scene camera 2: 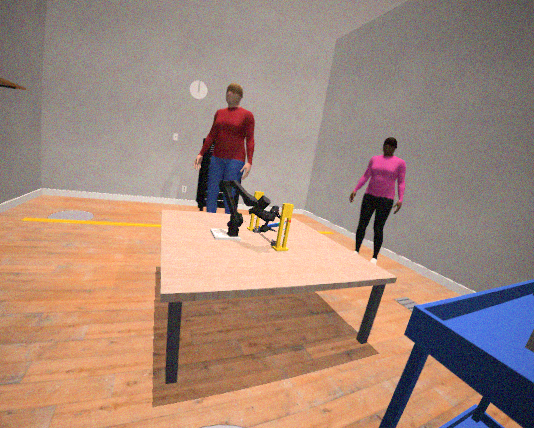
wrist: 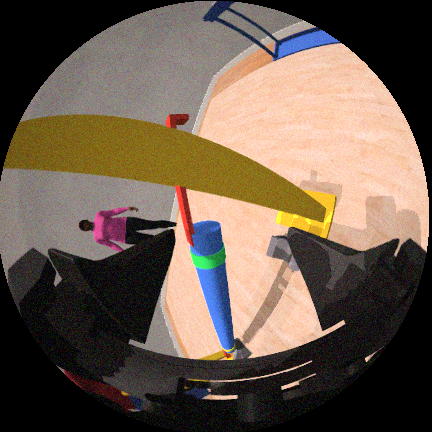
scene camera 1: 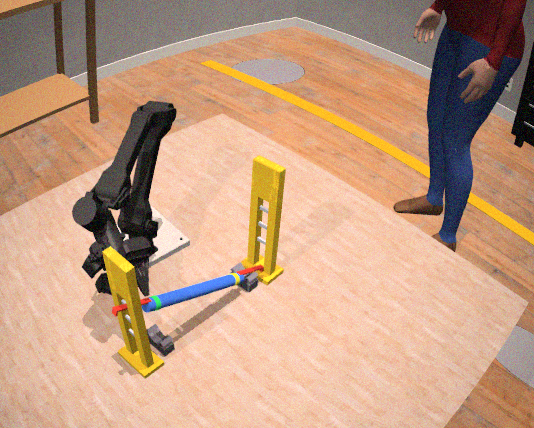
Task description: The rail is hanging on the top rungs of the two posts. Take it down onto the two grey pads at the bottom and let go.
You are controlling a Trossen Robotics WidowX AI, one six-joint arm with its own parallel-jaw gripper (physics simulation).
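Places are measured from the arm's base along level axes (x left, y down, z back), in metres.
Pixels of known places: gripper, fingertip midpoint: (wrist: pixel 233 234); arm's base, link origin: (scene camera 2: pixel 232 235).
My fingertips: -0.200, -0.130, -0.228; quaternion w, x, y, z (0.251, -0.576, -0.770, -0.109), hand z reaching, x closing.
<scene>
For each thing: its middle in the pictures, then the offset to it from my fingertips, as dx, dy, dz. "pt": a spot on its surface instead. Level surfaces: height alone.
- blue rail, body centre: (wrist: pixel 222 320) (scene camera 1: pixel 195 291) (scene camera 2: pixel 270 225) +0.138, +0.045, -0.025
- far post, surface spot: (scene camera 1: pixel 265 182) pt +0.355, -0.112, -0.024
- far grey pad, body centre: (scene camera 1: pixel 244 276) (wrist: pixel 234 351) +0.303, +0.125, -0.021
- table, surface height: dy +0.147
The blue rail (scene camera 1: pixel 197 291) (scene camera 2: pixel 271 225) (wrist: pixel 215 295) slants between two yellow posts. Its green-banded end is higher, with its red hook through the near post (scene camera 1: pixel 119 267) (scene camera 2: pixel 286 215) (wrist: pixel 125 150); which rung bears it is unclear. Its yellow-banded end is low at the far post (scene camera 1: pixel 265 182), beside or over the far grey pad (scene camera 1: pixel 248 283); contact is unclear. The near grey pad (scene camera 1: pixel 161 341) (wrist: pixel 280 247) lies below the green-banded end, apart from the rail. My gripper (scene camera 1: pixel 125 291) (wrist: pixel 233 234) is open behind the near post, with the rail's green-banded end showing between its fingers in the wrist view.
The near post stands close to my gripper and partly hides it in scene camera 1. The arm's white base plate (scene camera 1: pixel 172 241) (scene camera 2: pixel 225 234) is on the table (scene camera 1: pixel 350 325) (scene camera 2: pixel 200 270). Two people stand beyond the table, and a blue cart (scene camera 2: pixel 460 345) stands at the right.
</scene>
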